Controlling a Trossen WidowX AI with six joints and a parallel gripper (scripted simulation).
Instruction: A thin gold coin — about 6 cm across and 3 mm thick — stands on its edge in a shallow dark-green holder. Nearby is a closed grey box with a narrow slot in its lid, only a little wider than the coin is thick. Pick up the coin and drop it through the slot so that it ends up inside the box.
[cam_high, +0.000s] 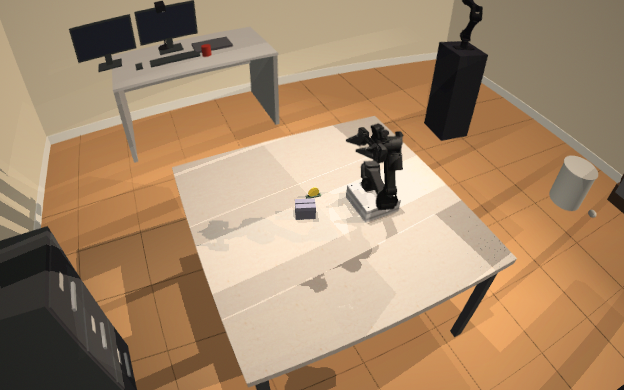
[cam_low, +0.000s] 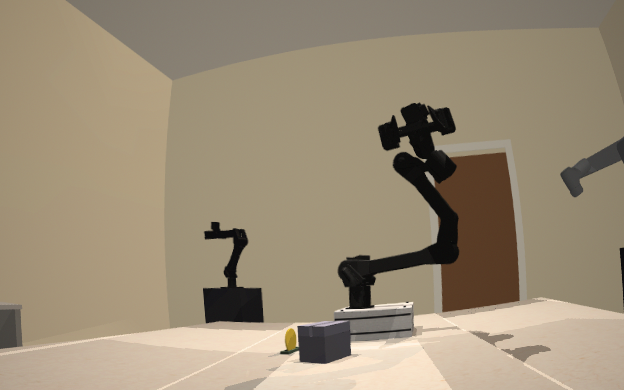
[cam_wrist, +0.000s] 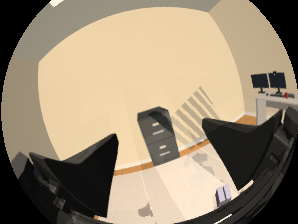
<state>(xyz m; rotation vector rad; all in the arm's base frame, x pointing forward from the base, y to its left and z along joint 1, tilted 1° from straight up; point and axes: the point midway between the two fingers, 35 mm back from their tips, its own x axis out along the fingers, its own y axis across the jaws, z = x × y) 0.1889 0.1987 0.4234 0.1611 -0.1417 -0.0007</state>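
Right now the gold coin is 480 mm below my gripper tip, 300 mm to the right of it and 30 mm ahead of it.
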